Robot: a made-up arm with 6 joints. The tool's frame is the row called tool. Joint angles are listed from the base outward. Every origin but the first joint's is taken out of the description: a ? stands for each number. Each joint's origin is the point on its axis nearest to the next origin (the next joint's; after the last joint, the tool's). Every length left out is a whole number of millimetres.
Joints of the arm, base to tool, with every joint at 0 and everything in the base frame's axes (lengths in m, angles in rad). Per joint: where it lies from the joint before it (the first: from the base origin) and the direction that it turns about. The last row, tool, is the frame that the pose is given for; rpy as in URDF.
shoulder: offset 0.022 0.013 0.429 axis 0 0 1
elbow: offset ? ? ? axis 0 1 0
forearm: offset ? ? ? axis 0 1 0
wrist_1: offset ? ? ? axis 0 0 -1
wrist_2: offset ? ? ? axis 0 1 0
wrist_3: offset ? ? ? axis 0 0 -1
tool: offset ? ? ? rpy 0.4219 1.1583 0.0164
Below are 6 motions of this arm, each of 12 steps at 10 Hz.
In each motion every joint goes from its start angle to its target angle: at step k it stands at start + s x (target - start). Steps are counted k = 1, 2, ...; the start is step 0. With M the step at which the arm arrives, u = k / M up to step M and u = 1 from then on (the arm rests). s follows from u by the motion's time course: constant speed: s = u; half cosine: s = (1 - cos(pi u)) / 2; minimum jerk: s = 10 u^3 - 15 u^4 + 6 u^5.
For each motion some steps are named. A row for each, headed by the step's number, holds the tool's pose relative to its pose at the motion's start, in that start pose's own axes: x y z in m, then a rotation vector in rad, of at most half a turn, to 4 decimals.
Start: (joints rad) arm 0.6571 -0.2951 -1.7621 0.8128 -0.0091 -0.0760
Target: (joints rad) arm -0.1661 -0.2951 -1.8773 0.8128 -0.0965 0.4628
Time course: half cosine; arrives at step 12
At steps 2, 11, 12:
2: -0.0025 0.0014 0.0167 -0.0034 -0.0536 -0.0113
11: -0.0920 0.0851 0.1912 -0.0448 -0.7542 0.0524
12: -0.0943 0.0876 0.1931 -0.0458 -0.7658 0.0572

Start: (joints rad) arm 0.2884 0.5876 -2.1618 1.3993 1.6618 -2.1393
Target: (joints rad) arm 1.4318 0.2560 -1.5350 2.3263 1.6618 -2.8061
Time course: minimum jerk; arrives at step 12
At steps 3, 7, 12:
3: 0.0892 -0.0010 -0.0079 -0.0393 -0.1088 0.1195
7: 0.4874 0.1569 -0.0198 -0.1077 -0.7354 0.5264
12: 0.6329 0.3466 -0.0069 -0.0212 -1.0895 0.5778

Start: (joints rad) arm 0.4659 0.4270 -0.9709 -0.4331 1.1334 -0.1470
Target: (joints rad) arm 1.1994 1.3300 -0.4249 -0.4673 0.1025 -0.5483
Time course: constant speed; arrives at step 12
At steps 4, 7, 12:
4: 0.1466 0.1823 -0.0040 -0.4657 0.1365 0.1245
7: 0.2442 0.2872 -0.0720 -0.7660 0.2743 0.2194
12: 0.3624 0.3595 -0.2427 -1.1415 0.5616 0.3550

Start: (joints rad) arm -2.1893 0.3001 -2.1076 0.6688 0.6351 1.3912
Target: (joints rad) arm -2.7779 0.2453 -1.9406 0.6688 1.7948 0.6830
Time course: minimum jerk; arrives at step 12
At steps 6, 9, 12:
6: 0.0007 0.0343 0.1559 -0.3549 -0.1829 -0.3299
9: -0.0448 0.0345 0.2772 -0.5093 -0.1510 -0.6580
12: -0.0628 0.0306 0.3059 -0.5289 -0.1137 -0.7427

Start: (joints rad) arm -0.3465 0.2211 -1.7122 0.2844 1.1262 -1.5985
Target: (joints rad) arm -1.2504 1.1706 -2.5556 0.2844 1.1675 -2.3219
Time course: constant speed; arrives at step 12
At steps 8, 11, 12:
8: -0.1152 -0.2100 -0.4511 0.0724 0.1571 -0.1292
11: -0.1714 -0.1779 -0.6651 0.1110 0.2083 -0.1603
12: -0.1878 -0.1518 -0.7355 0.1249 0.2239 -0.1691

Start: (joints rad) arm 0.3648 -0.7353 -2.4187 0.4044 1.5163 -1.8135
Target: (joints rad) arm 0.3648 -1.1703 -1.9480 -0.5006 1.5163 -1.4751
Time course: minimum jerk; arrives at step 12
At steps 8, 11, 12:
8: -0.1173 0.1152 0.0201 0.2473 0.6528 -0.2703
11: -0.1462 0.1511 0.0268 0.2883 0.8174 -0.3635
12: -0.1469 0.1520 0.0270 0.2892 0.8214 -0.3659

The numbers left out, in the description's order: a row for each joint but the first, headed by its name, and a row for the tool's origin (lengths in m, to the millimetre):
elbow: 0.02 -0.024 0
forearm: 0.067 0 0.453
wrist_1: 0.06 0 -0.29
wrist_2: 0.005 -0.029 0
wrist_3: 0.103 0 -0.093
tool: 0.009 -0.018 0

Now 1 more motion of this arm.
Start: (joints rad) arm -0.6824 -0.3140 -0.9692 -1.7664 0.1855 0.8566
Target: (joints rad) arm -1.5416 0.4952 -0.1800 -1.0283 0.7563 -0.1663
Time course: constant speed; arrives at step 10
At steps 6, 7, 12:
6: -0.0237 -0.0495 -0.4346 0.1555 1.3608 0.0863
7: -0.0712 -0.0394 -0.4881 0.2509 1.5726 0.1758
12: -0.2361 0.0311 -0.5668 0.6960 2.0714 0.6028

